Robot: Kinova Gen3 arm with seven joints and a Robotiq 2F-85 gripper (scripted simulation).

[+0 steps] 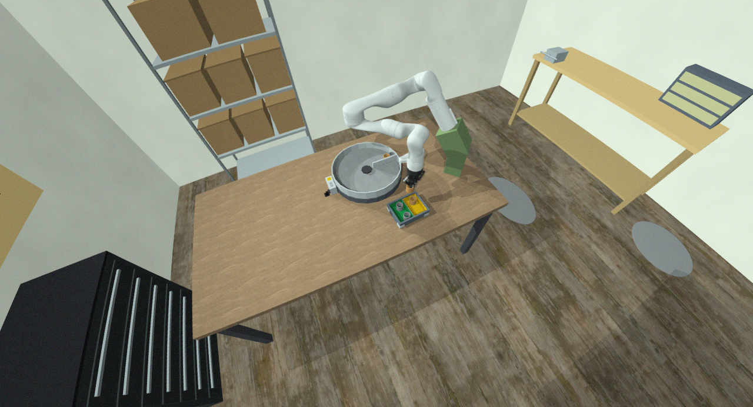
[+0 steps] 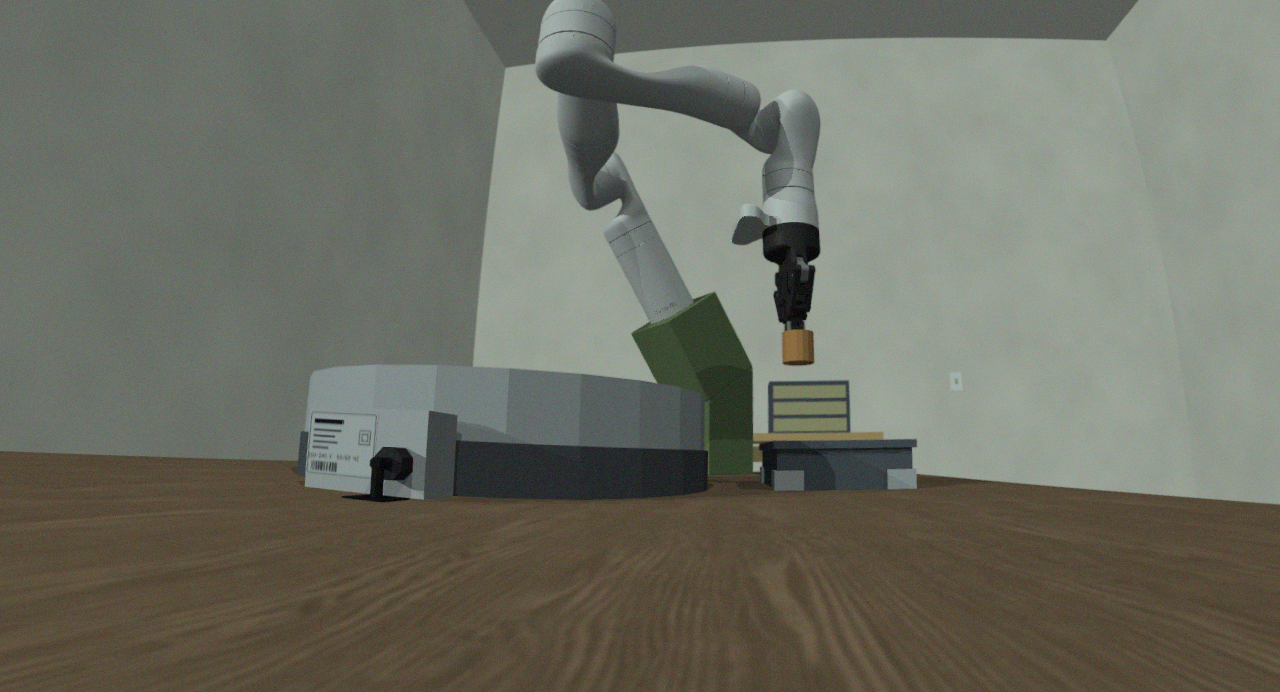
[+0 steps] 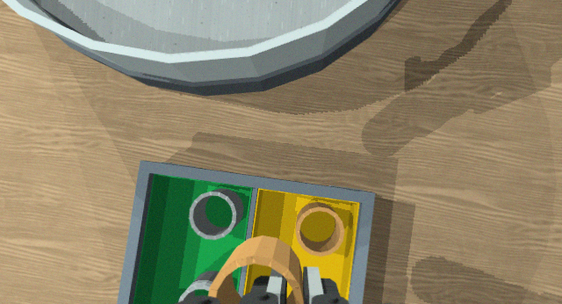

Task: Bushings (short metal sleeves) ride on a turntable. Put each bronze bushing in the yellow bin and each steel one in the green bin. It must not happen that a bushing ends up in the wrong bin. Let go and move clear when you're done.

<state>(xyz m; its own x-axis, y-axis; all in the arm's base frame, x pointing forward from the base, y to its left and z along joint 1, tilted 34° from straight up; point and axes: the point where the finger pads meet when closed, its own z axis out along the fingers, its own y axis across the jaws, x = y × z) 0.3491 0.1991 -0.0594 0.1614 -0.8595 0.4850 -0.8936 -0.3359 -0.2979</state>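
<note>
The bin tray is 4 cm ahead of my hand, 3 cm to the left of it and 16 cm below it. The rest, counted from my hand: grey turntable (14 cm ahead, 31 cm to the right, 13 cm below).
</note>
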